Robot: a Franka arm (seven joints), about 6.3 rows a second.
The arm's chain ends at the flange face. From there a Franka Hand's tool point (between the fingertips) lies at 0.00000 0.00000 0.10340 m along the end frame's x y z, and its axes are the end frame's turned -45 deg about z.
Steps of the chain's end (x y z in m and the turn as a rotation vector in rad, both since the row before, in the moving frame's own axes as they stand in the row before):
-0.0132, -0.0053, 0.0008, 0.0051, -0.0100, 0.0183
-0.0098, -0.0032, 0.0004, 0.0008, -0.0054, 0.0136
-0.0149, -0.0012, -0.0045, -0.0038, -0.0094, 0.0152
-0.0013, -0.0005, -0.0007, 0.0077, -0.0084, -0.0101
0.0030, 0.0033, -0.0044, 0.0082, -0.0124, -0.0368
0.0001, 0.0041, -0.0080, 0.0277, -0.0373, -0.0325
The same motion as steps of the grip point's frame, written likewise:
-0.0059, -0.0142, 0.0008, 0.0107, -0.0035, 0.0183
-0.0050, -0.0096, 0.0004, 0.0044, -0.0033, 0.0136
-0.0106, -0.0118, -0.0045, 0.0040, -0.0093, 0.0152
-0.0006, -0.0024, -0.0007, 0.0114, -0.0005, -0.0101
-0.0005, 0.0030, -0.0044, 0.0146, -0.0030, -0.0368
-0.0036, -0.0018, -0.0081, 0.0460, -0.0068, -0.0325

